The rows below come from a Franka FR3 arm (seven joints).
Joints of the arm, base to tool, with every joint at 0 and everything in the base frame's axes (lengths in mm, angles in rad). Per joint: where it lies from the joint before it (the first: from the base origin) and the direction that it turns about. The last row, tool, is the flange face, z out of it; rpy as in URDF.
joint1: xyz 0 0 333 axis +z
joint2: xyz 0 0 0 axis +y
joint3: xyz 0 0 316 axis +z
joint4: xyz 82.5 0 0 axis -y
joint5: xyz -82.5 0 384 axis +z
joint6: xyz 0 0 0 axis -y
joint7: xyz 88 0 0 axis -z
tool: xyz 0 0 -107 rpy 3.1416 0 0
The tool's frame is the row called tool.
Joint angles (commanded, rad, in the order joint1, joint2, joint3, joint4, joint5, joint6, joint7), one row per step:
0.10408 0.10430 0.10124 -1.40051 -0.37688 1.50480 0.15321
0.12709 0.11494 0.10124 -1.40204 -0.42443 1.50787 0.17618
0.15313 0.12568 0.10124 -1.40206 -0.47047 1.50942 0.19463
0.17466 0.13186 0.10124 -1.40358 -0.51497 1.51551 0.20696
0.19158 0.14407 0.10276 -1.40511 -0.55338 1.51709 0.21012
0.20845 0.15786 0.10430 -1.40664 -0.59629 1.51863 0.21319
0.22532 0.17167 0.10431 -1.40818 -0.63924 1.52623 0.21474
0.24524 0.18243 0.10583 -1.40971 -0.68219 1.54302 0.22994
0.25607 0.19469 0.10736 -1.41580 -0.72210 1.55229 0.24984
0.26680 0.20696 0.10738 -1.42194 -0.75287 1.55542 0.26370
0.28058 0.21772 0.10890 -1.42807 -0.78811 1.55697 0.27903
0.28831 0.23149 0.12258 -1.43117 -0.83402 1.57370 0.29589
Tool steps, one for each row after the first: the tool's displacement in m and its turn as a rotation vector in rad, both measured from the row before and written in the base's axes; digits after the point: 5 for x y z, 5 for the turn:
0.00274 0.00901 -0.00464 -0.04571 -0.00943 0.00006
0.00212 0.01110 -0.00402 -0.04434 -0.00927 0.00770
0.00138 0.00896 -0.00159 -0.04182 -0.01483 0.01164
0.00278 0.00791 -0.00572 -0.03859 -0.00009 0.01537
0.00319 0.00779 -0.00632 -0.04319 -0.00059 0.01600
0.00374 0.00771 -0.00584 -0.04205 -0.00536 0.01994
0.00291 0.01123 -0.00333 -0.03631 -0.02377 0.01995
0.00354 0.00585 -0.00706 -0.03609 -0.01501 0.00405
0.00277 0.00531 -0.00809 -0.03052 -0.00439 0.00397
0.00158 0.00751 -0.00690 -0.03404 -0.00800 0.00755
0.00305 0.01157 -0.00577 -0.03515 -0.02279 0.02481

